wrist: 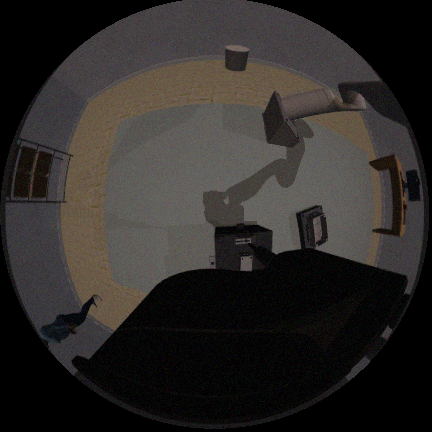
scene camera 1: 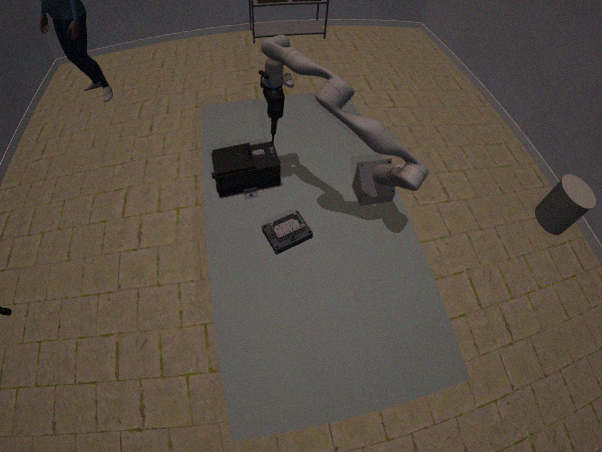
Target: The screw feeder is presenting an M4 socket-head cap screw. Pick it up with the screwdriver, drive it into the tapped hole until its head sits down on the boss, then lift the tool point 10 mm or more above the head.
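Note:
The black screw feeder (scene camera 1: pixel 250 172) (wrist: pixel 225 248) stands on the pale mat (scene camera 1: pixel 325 320). My screwdriver (scene camera 1: pixel 273 142) (wrist: pixel 250 245) points down, its thin bit tip at or just above the light pick-up strip on the feeder's top, near its back right corner in the scene view. The contact is too small to tell. No screw can be made out at the tip or on the strip, so I cannot tell whether the bit holds one. The dark workpiece (scene camera 1: pixel 281 246) (wrist: pixel 302 227) with a light recessed middle lies flat on the mat, apart from the feeder. Its boss and tapped hole are too small to make out.
The arm's base block (scene camera 1: pixel 367 187) (wrist: pixel 280 127) stands right of the feeder in the scene view. A grey cylinder (scene camera 1: pixel 560 210) (wrist: pixel 236 59) stands off the mat. A person (scene camera 1: pixel 75 42) (wrist: pixel 65 324) stands at the far left. An orange bench (wrist: pixel 398 197) stands beyond the workpiece.

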